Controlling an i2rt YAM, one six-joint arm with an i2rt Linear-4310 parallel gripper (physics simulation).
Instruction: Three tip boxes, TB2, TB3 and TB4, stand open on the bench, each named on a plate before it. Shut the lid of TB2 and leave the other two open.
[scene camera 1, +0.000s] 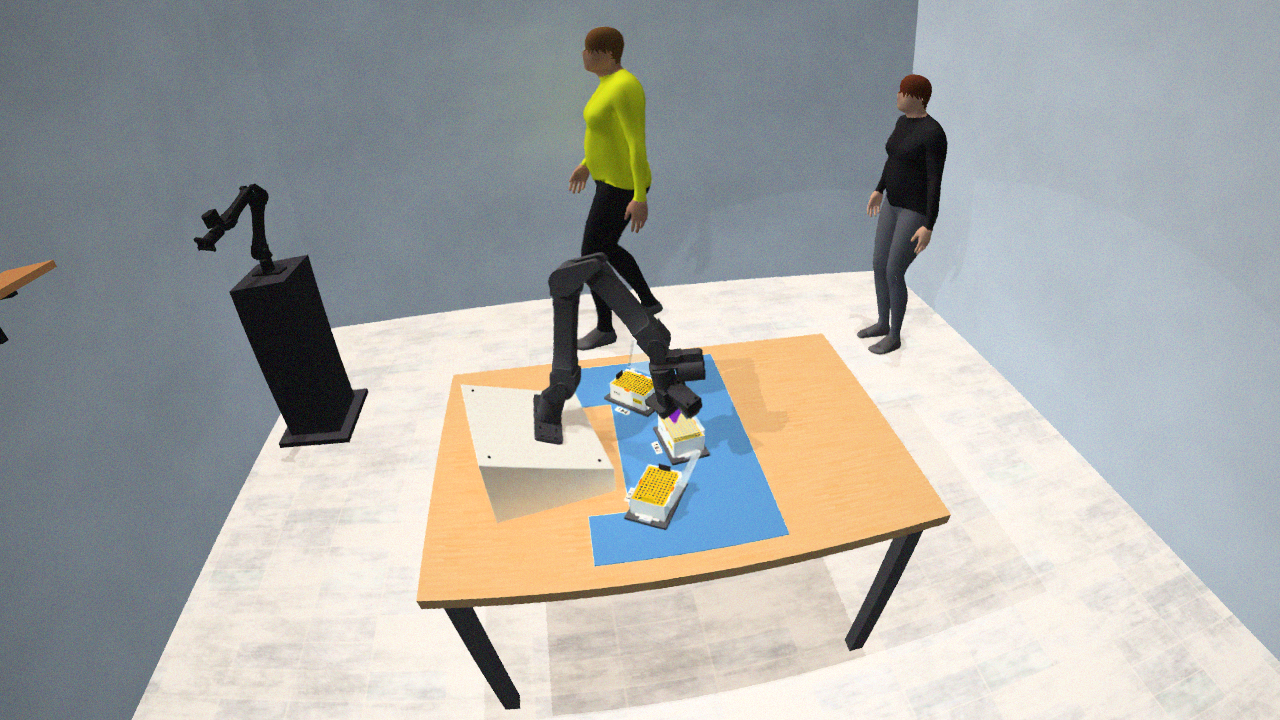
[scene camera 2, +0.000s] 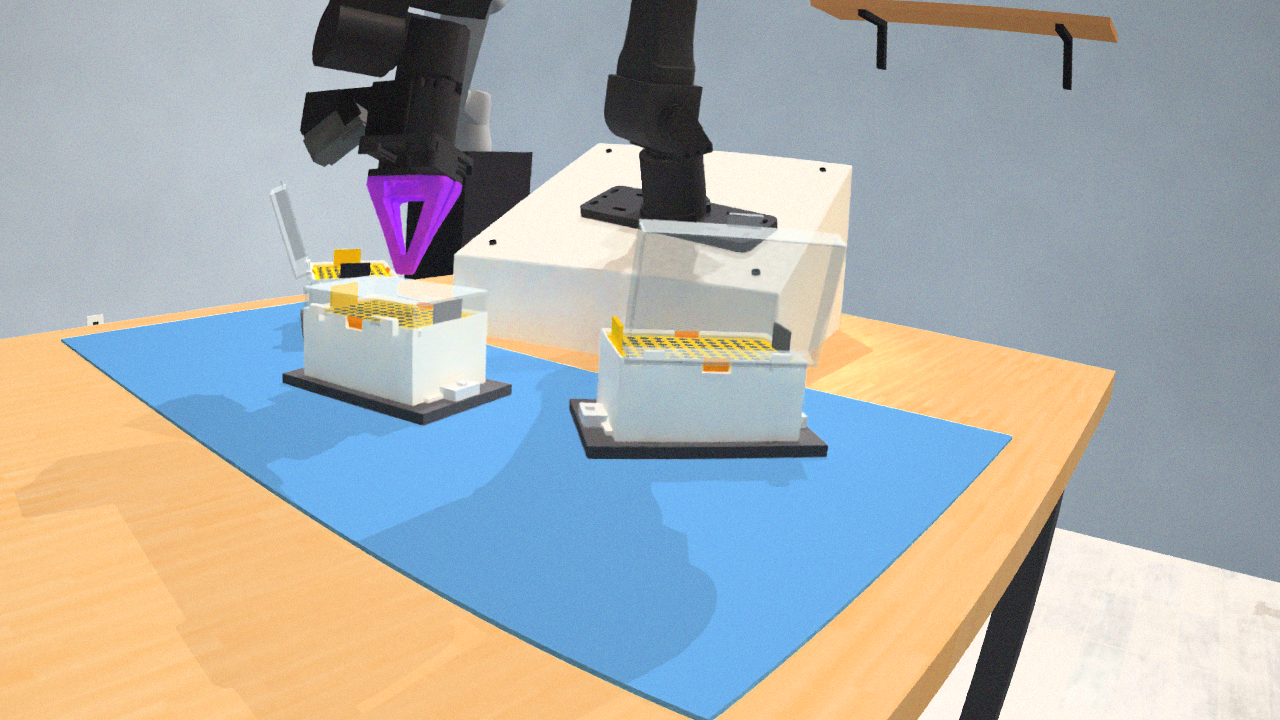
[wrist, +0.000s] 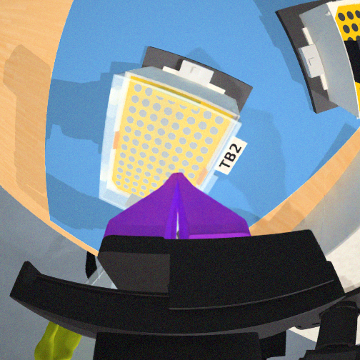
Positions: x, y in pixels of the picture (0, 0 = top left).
Scene:
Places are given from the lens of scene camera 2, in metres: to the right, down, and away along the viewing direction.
my gripper (scene camera 2: 404, 274): -0.18, -0.07, 0.66
blue mat (scene camera 2: 683, 581): 0.02, 0.10, 0.39
TB2 tip box (scene camera 2: 423, 375): -0.15, 0.01, 0.60
The marked spots on the TB2 tip box and the blue mat are 0.28 m apart.

